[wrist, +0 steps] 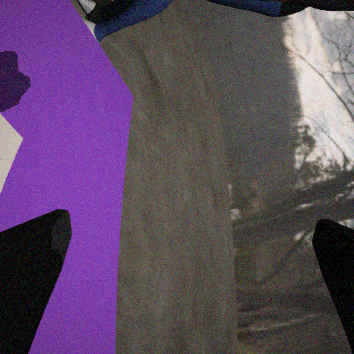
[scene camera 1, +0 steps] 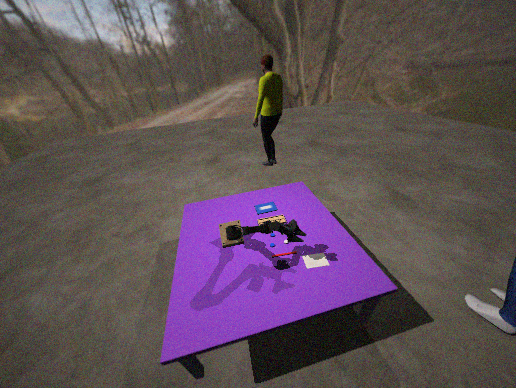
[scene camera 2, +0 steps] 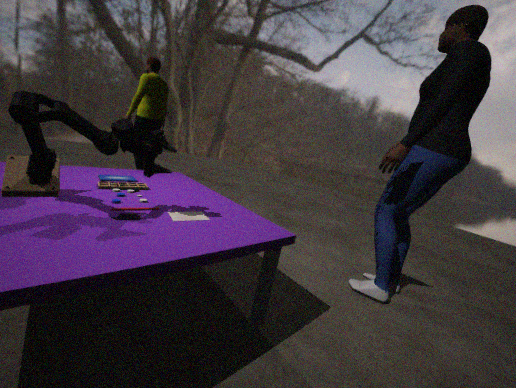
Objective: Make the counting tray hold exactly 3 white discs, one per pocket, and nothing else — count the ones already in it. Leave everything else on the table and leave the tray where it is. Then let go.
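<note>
The counting tray (scene camera 1: 271,217) (scene camera 2: 123,188) is a low wooden tray with pockets, partly behind the arm in the first scene view. What its pockets hold is too small to tell. Several white discs lie loose on the table in front of it in the second scene view, one white disc (scene camera 1: 286,242) (scene camera 2: 143,201) nearest the red stick. Two blue discs lie beside them, a farther blue disc (scene camera 1: 272,235) (scene camera 2: 121,194) and a nearer blue disc (scene camera 1: 272,245) (scene camera 2: 116,201). My gripper (scene camera 1: 301,236) (scene camera 2: 172,161) (wrist: 196,229) is open and empty, high above the table and away from the tray.
A blue item with a white centre (scene camera 1: 258,210) (scene camera 2: 117,178) lies behind the tray. A red stick (scene camera 1: 284,254) (scene camera 2: 132,209) lies in front of the discs. A white sheet (scene camera 1: 315,263) (scene camera 2: 187,217) (wrist: 6,145) lies nearby. Two people stand beyond the purple table (scene camera 1: 215,325) (scene camera 2: 225,240).
</note>
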